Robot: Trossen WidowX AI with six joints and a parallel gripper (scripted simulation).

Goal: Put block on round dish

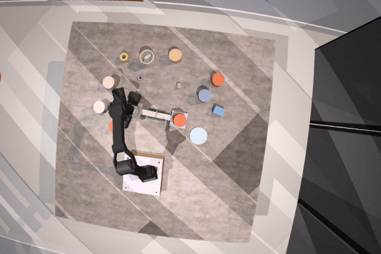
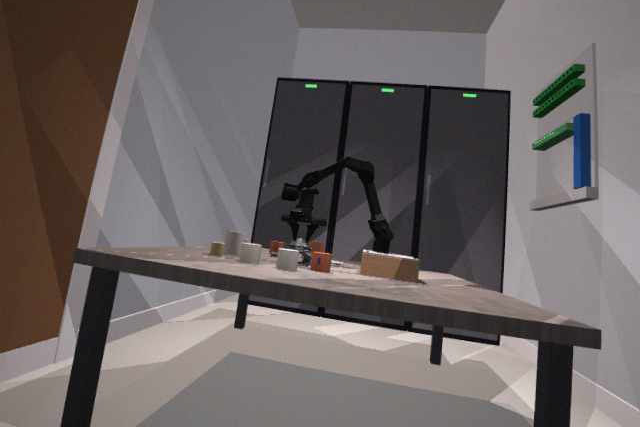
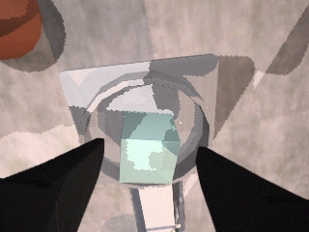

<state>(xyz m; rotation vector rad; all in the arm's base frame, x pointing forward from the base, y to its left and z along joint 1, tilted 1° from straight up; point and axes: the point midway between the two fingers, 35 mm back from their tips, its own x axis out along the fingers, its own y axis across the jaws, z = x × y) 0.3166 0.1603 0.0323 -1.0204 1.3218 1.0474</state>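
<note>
The round pale blue dish lies 38 cm to the right of my gripper tip, 9 cm below it and 8 cm behind it. Round my gripper tip: balance beam (12 cm to the right, 5 cm below); tape ring (29 cm ahead, 13 cm to the left, 7 cm below); small nut (19 cm ahead, 9 cm below, 1 cm to the left).
</note>
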